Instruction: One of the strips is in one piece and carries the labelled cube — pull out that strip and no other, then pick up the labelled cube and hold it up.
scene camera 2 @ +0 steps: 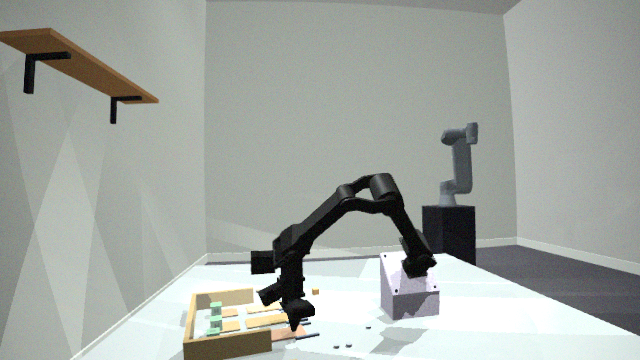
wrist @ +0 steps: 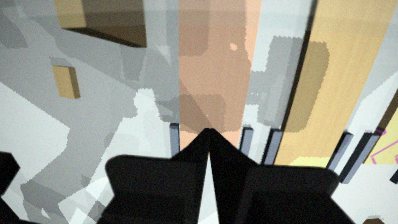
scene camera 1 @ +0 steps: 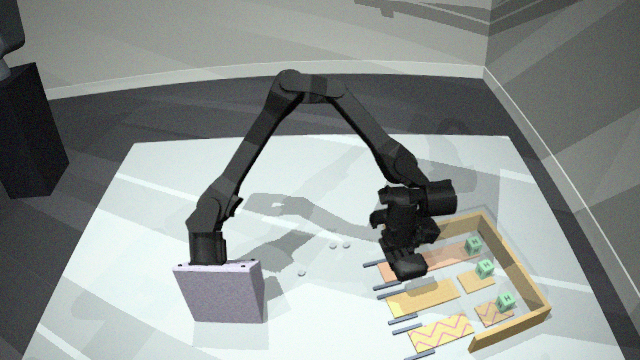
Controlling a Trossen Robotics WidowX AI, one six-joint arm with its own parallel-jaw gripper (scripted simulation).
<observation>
my gripper: scene camera 2; wrist; scene camera 1 393, 269
same spot on my gripper: (wrist: 138, 182) = (scene camera 2: 285, 310)
</observation>
